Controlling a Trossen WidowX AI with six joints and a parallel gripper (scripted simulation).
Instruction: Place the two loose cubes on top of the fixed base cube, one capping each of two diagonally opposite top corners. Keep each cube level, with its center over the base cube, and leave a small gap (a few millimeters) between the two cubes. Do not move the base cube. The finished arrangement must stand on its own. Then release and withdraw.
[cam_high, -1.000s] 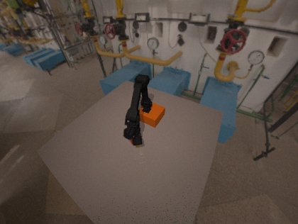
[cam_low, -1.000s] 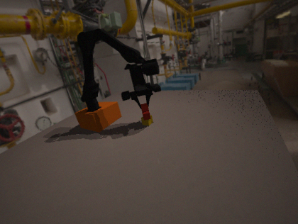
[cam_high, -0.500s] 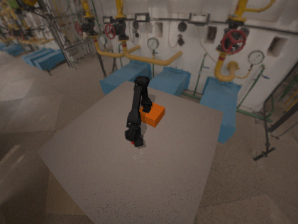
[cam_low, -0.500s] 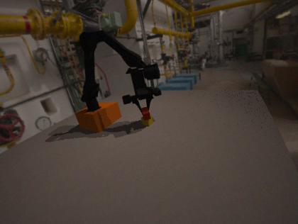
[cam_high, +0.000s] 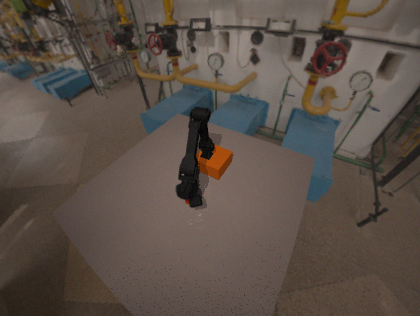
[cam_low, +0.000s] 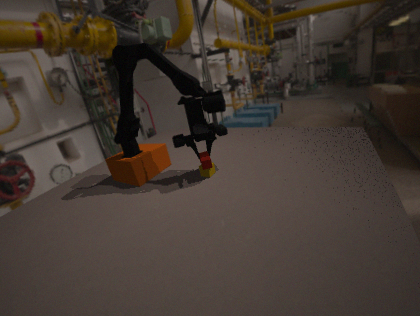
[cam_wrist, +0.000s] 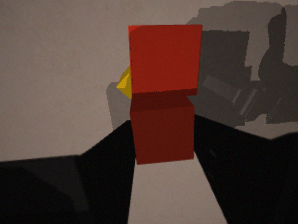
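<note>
Now: gripper tip 1 cm short of the yellow base cube, 2 cm to the left of it and 4 cm above it.
</note>
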